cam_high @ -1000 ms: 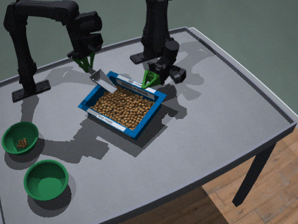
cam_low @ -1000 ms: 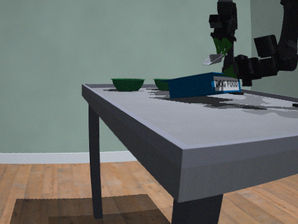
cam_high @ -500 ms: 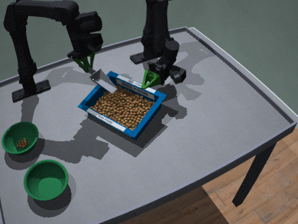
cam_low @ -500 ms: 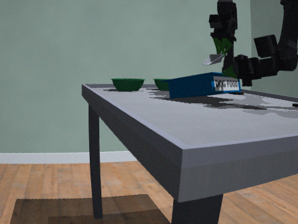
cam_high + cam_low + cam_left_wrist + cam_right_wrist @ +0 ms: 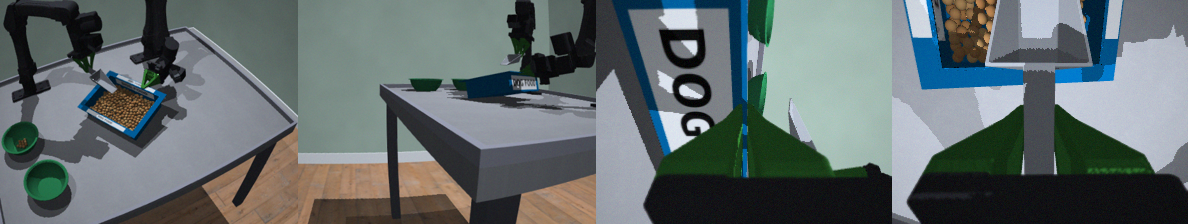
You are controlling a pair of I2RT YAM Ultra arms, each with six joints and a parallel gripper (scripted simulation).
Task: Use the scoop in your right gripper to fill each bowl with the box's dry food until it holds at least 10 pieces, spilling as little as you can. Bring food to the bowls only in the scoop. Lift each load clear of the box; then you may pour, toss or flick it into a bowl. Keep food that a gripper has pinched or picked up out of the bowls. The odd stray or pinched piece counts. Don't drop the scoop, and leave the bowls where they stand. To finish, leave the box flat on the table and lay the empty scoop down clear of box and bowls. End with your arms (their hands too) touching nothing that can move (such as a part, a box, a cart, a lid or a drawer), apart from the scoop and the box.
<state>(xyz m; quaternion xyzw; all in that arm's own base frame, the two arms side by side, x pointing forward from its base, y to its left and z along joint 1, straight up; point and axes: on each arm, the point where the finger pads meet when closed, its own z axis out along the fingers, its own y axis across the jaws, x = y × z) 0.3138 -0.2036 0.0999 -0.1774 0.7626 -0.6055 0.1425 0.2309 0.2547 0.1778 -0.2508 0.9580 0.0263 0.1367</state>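
Right now my right hand is 4 cm short of the grey scoop, 2 cm to the right of it and 2 cm above it. From my right hand the other things lie so: box 12 cm below, 11 cm ahead, 8 cm to the left.
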